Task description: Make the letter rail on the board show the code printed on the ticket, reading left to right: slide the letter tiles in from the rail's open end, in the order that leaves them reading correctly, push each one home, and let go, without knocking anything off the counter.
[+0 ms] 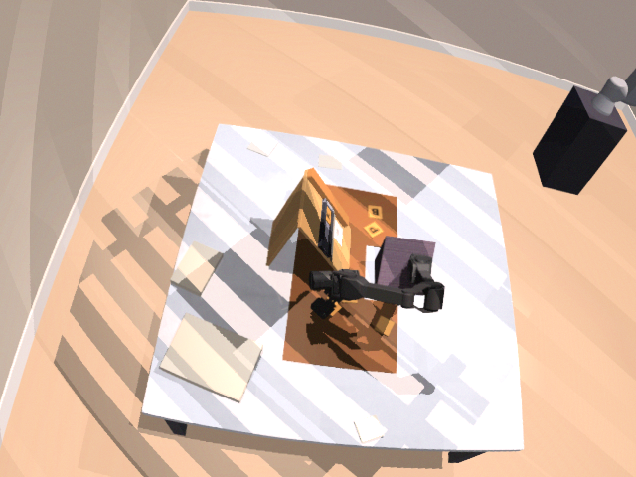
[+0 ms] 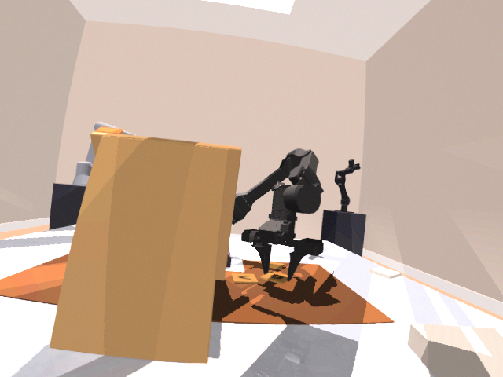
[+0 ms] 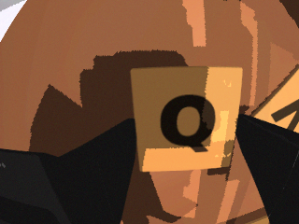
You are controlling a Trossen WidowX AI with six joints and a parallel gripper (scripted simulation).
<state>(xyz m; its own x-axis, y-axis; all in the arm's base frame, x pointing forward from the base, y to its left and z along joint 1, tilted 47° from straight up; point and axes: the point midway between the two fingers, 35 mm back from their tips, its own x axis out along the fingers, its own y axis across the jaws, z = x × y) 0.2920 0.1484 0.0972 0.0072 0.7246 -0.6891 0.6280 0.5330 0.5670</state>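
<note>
My gripper tip is 7 cm to the left of the v tile, 7 cm past it and 3 cm above it. The rest, counted from my gripper tip: blank tile 20 cm behind, 4 cm to the left, 3 cm below; orange mat 18 cm to the right, 9 cm behind, 3 cm below; q tile right at my gripper tip.
</note>
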